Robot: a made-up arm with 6 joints.
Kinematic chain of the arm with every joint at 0, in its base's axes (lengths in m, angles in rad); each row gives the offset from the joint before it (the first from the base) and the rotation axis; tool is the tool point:
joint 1: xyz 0 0 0.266 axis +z
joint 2: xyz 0 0 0 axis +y
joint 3: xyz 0 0 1.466 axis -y
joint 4: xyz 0 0 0 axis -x
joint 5: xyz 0.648 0 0 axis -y
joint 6: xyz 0 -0.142 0 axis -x
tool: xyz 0 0 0
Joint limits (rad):
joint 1: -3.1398..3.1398
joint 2: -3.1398..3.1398
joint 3: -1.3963..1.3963
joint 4: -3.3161..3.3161
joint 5: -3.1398..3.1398
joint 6: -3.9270..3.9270
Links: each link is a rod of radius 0.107 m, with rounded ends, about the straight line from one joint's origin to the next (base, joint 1, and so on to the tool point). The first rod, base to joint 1, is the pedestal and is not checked.
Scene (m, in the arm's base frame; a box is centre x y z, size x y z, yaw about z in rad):
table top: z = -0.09
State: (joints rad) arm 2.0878 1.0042 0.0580 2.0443 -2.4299 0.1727
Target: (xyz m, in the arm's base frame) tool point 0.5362 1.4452 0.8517
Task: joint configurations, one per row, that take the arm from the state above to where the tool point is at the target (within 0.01 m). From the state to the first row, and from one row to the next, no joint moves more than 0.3 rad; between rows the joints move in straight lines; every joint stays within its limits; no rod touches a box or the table.
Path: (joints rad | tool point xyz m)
1: 1.8605 0.9521 0.0108 2.0294 -2.4299 0.1727 | -0.5398 1.5908 0.6674
2: 1.6331 0.9000 -0.0364 2.0146 -2.4299 0.1727 | -0.1627 1.6287 0.7314
3: 1.4058 0.8479 -0.0837 1.9997 -2.4299 0.1727 | 0.2028 1.5777 0.7928
4: 1.1784 0.7958 -0.1309 1.9849 -2.4299 0.1727 | 0.5363 1.4452 0.8517

